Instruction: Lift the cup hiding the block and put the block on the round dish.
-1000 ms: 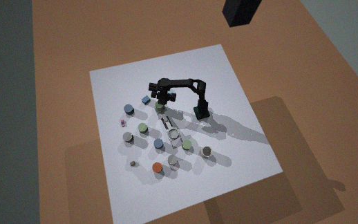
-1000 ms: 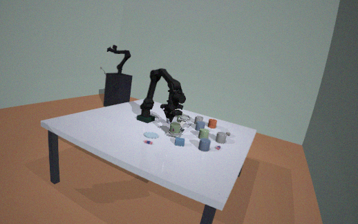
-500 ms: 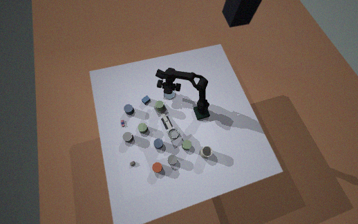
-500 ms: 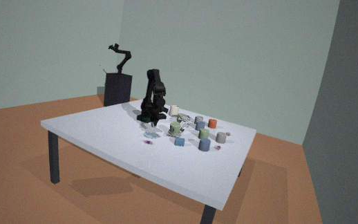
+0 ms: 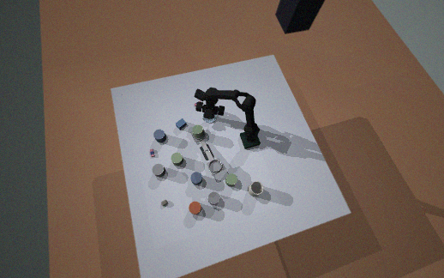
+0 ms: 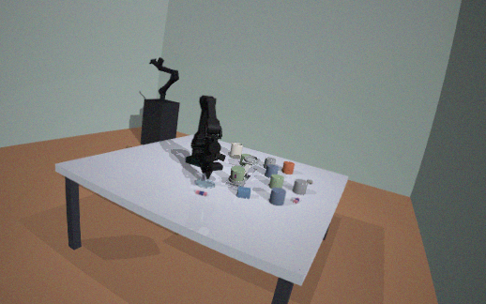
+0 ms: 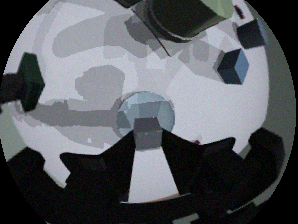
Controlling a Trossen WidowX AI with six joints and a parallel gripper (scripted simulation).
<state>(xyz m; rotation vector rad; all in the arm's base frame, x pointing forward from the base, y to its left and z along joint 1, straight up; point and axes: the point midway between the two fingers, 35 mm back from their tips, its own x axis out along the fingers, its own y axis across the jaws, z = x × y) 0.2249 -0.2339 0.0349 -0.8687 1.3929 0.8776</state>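
The pale blue round dish lies 30 mm below my gripper tip. The rest, counted from my gripper tip: beige cup (140 mm behind, 570 mm to the left, 10 mm above); then blue block (210 mm ahead, 20 mm to the left, 20 mm below); then grey block (right at my gripper tip).
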